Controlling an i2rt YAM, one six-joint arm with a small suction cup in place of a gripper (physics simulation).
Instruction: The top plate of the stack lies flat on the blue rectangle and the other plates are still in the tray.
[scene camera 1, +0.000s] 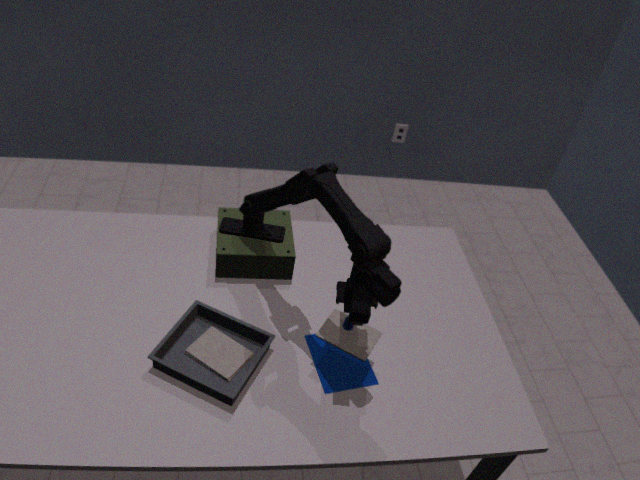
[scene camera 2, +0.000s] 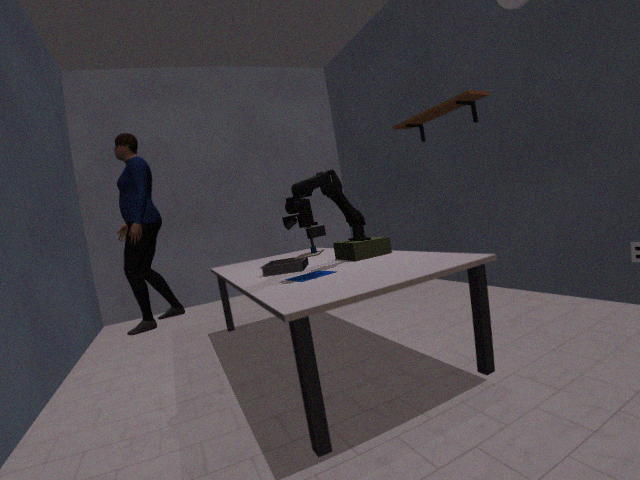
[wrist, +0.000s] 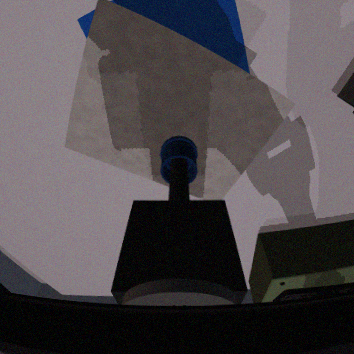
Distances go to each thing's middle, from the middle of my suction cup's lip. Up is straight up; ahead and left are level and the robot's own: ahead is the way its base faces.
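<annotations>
Blue rectangle (scene camera 1: 338, 371): 11 cm below my suction cup, 3 cm ahead of it. Tray (scene camera 1: 169, 357): 9 cm below my suction cup, 10 cm ahead of it, 34 cm to the right of it. Going by their middles, blue rectangle nearest to my suction cup of the things named here.
</annotations>
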